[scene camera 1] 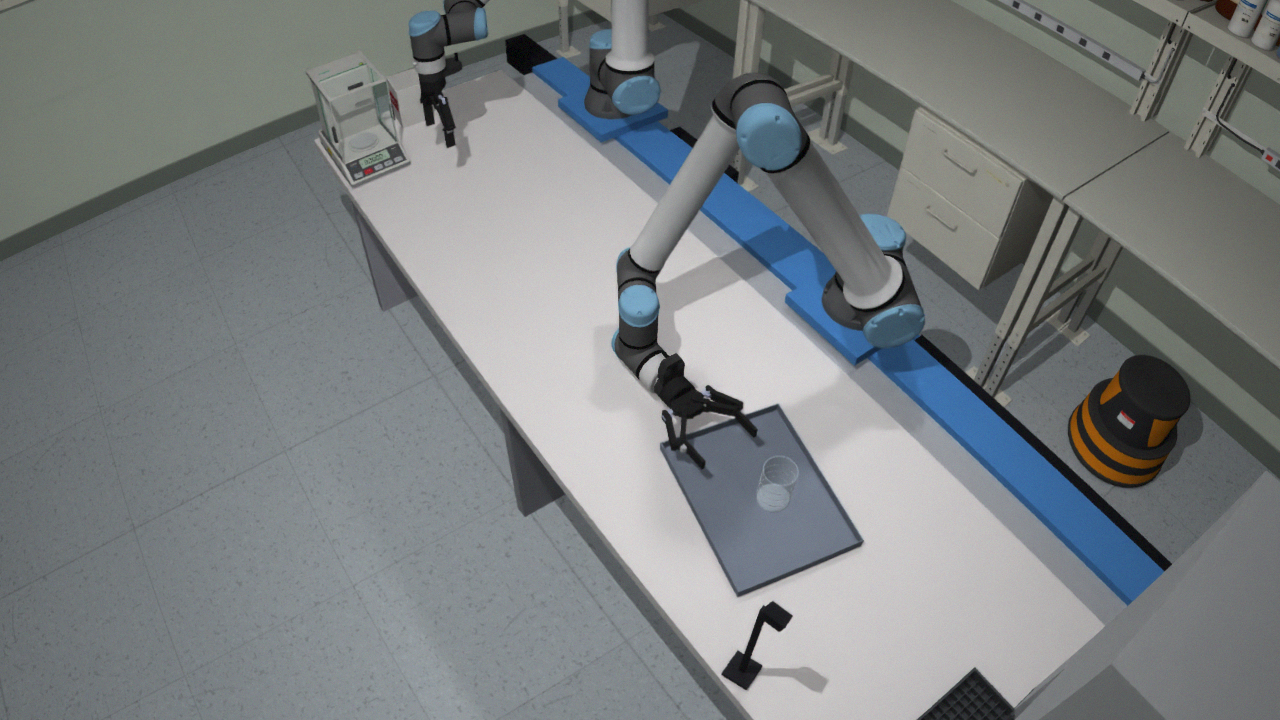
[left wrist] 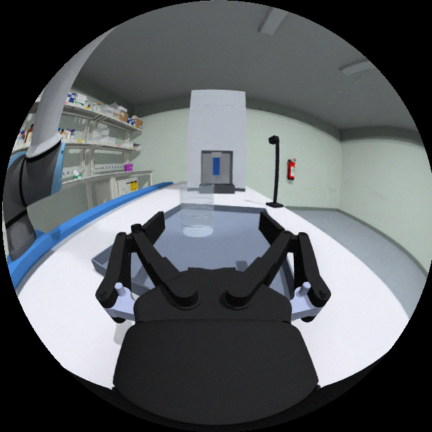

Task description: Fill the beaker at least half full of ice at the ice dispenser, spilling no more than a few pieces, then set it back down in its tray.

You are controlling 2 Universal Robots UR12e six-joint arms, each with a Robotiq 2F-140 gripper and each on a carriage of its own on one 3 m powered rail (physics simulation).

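Note:
A clear, empty-looking glass beaker (scene camera 1: 775,488) (left wrist: 197,217) stands upright in the grey-blue tray (scene camera 1: 760,559) (left wrist: 240,237). My left gripper (scene camera 1: 726,447) (left wrist: 211,220) is open, its spread fingers over the tray's upper-left end in scene camera 1. The beaker is a little beyond its fingertips, left of the middle between them in the left wrist view, and untouched. The tall grey ice dispenser (scene camera 1: 1190,600) (left wrist: 217,125) stands at the lower right in scene camera 1 and straight ahead in the left wrist view. My right gripper (scene camera 1: 439,132) is open and empty beside the balance.
A glass-walled balance (scene camera 1: 376,163) stands at the table's upper-left end. A black stand (scene camera 1: 754,640) (left wrist: 277,172) rises between tray and dispenser, near the table edge. A black grille (scene camera 1: 971,700) lies at the dispenser's foot. The blue rail (scene camera 1: 1011,456) (left wrist: 85,220) runs along the table.

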